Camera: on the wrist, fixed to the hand. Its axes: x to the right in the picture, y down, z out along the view.
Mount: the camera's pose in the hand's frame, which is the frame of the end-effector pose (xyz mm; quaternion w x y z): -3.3 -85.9 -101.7 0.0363 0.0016 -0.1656 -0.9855
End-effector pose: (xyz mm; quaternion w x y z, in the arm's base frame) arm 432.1 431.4 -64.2 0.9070 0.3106 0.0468 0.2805
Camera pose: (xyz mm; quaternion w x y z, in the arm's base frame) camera 444.2 428.4 -196.8 0.3166 0.0131 0.1580 -0.9352
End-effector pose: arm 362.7 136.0 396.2 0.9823 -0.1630 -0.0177 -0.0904
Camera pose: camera 344.2 23.7 327.0 0.0561 0.0019 0.3241 0.9444
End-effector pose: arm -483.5 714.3 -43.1 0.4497 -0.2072 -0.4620 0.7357
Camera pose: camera -368.1 776.2 -18.6 0.6652 0.5704 -0.2943 -0.3815
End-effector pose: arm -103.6 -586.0 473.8 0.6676 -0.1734 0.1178 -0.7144
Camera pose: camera -223.1 -582.2 415.1 0.6600 0.2396 0.2783 0.6553
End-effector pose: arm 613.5 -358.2 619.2 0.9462 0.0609 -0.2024 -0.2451
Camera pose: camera 615.1 -429.9 507.0 0.2408 -0.1626 0.1044 0.9511
